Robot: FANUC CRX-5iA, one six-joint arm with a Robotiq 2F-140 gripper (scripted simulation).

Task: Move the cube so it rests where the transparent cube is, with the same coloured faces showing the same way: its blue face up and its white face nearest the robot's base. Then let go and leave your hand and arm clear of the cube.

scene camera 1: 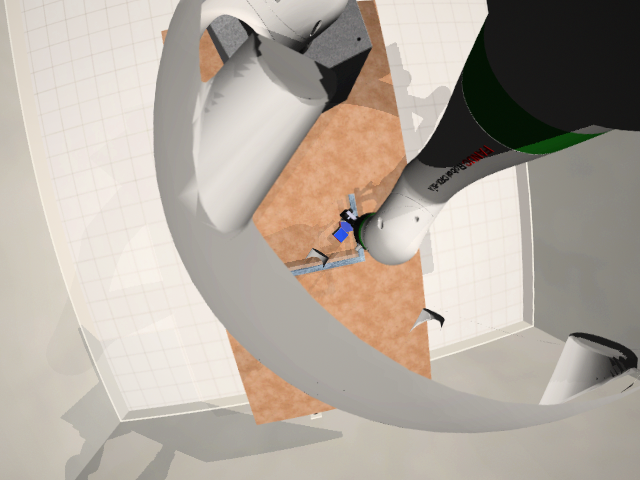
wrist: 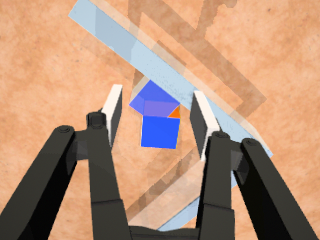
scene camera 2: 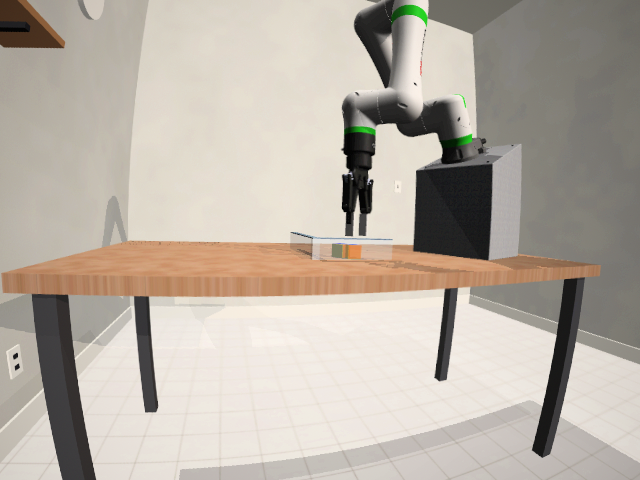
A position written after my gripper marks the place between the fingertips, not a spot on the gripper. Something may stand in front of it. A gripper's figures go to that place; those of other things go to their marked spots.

My gripper (wrist: 157,101): 22 cm from the lens. A cube (wrist: 157,132) is 26 cm from the lens. A transparent cube (wrist: 147,98): 25 cm from the lens.
